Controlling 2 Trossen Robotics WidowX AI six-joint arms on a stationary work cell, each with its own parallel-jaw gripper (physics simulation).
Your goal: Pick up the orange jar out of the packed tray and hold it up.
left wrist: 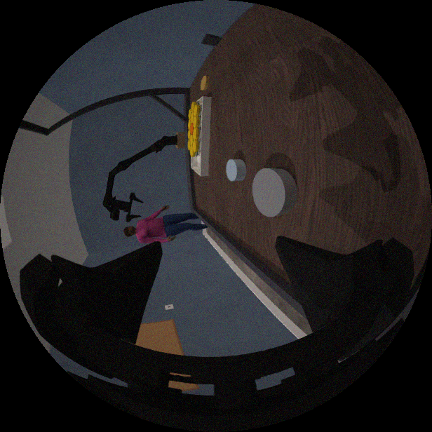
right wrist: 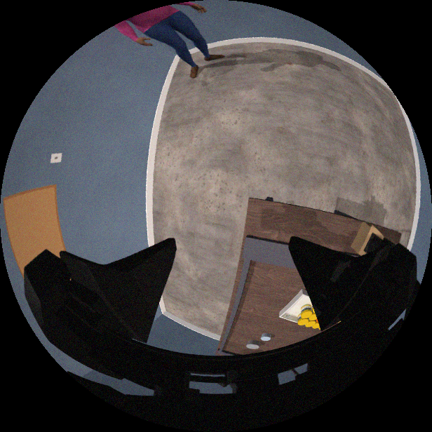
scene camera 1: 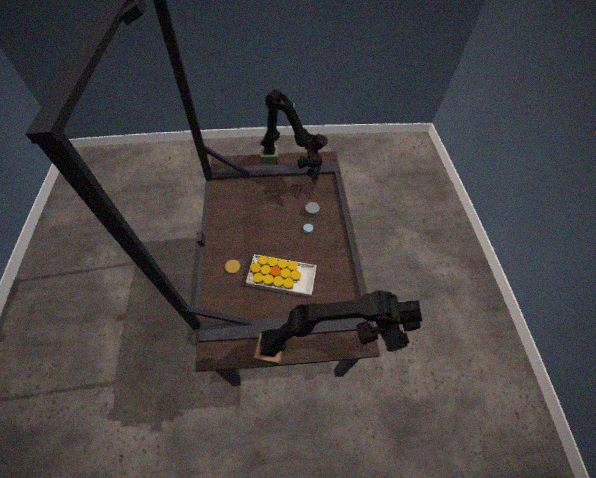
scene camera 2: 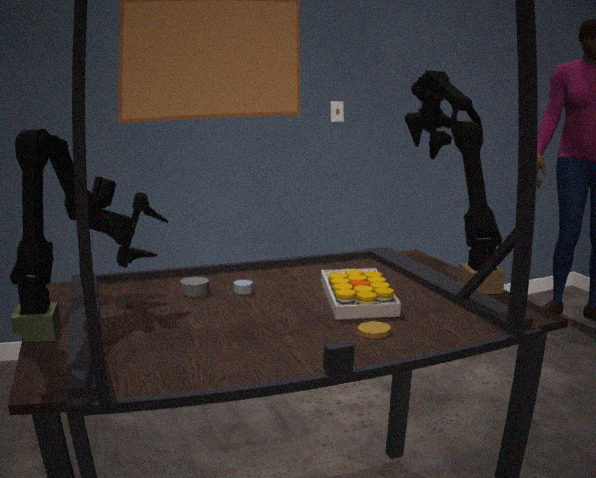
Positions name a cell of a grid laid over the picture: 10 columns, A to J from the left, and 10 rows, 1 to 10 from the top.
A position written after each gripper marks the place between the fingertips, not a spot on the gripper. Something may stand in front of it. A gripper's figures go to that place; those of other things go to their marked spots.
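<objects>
Left gripper (left wrist: F6), 10 cm from the lens. Dark frame post (left wrist: D3), 91 cm from the lens. Grey disc (left wrist: G5), 21 cm from the lens. Grey disc and dark frame post, spot to spot: 85 cm apart.
</objects>
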